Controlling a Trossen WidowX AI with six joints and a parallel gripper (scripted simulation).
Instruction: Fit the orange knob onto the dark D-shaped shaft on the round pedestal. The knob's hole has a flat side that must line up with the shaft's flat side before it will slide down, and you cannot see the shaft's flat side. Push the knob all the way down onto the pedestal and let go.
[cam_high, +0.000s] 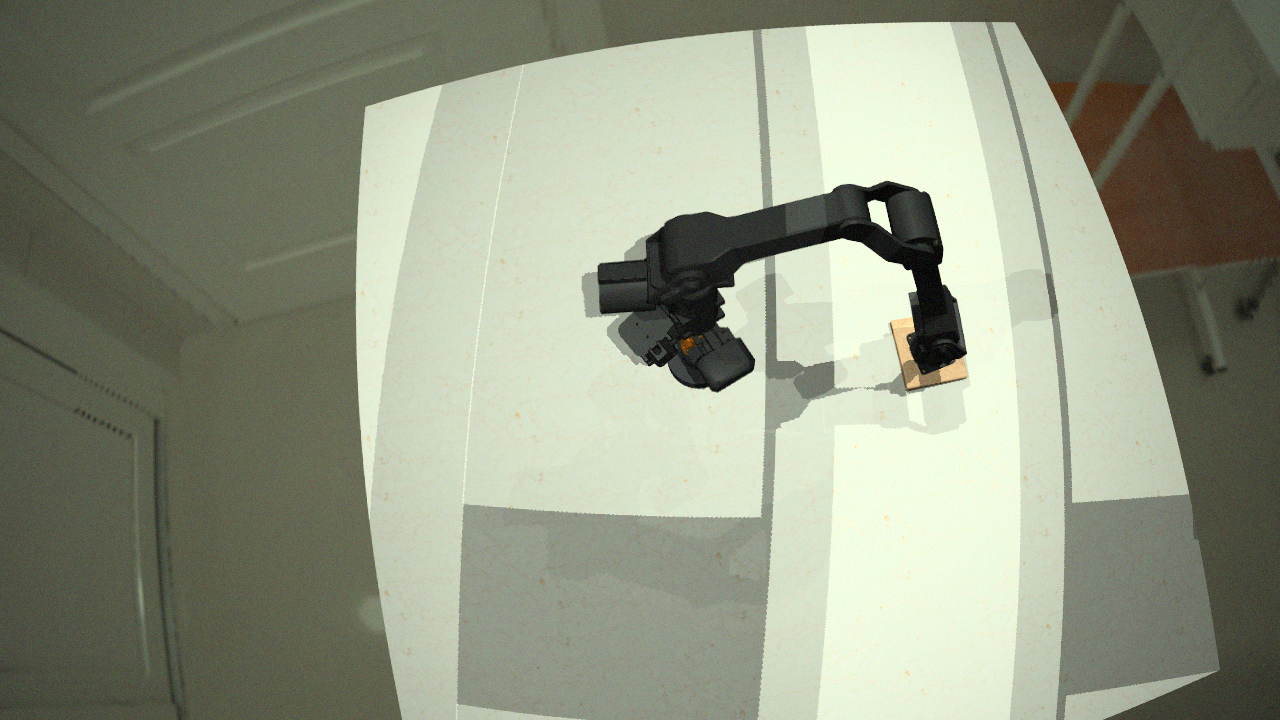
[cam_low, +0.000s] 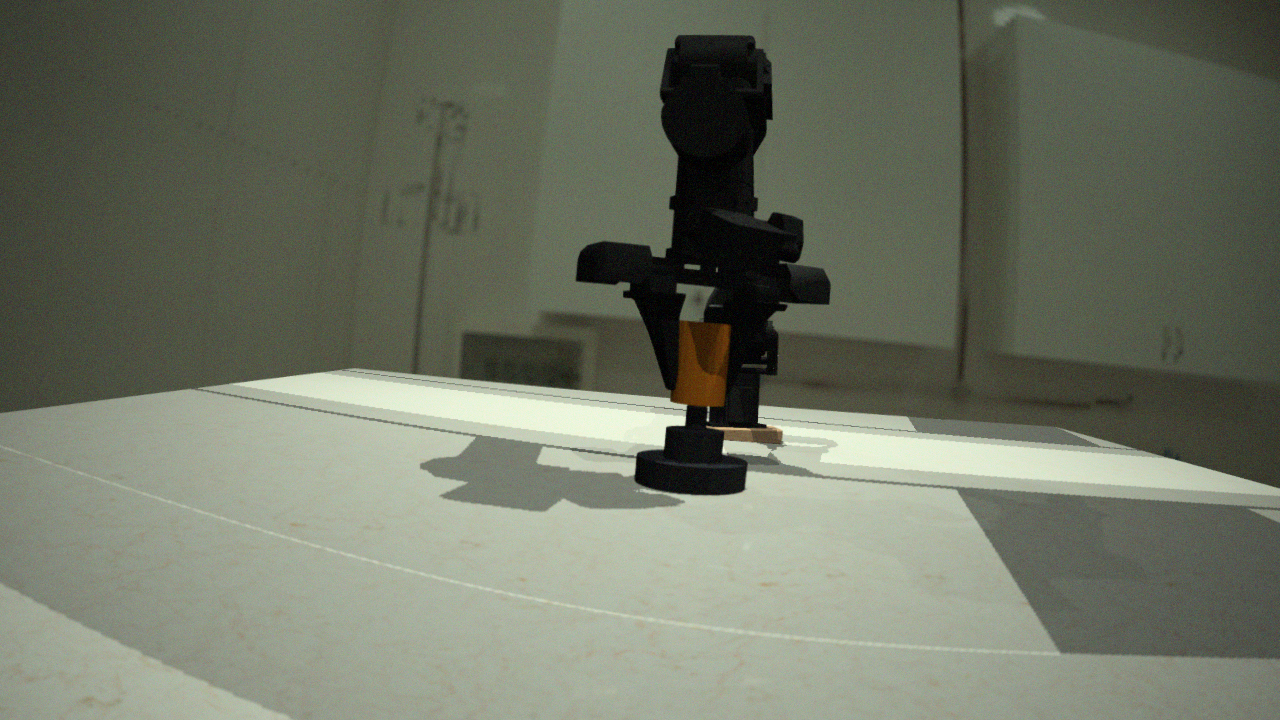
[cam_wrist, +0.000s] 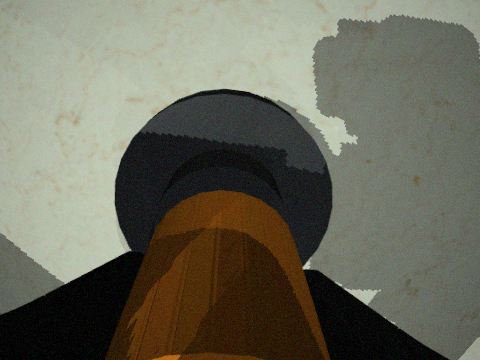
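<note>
Now: the orange knob 20 mm above my gripper tip. Also, from my gripper tip: pedestal (40 mm below).
</note>
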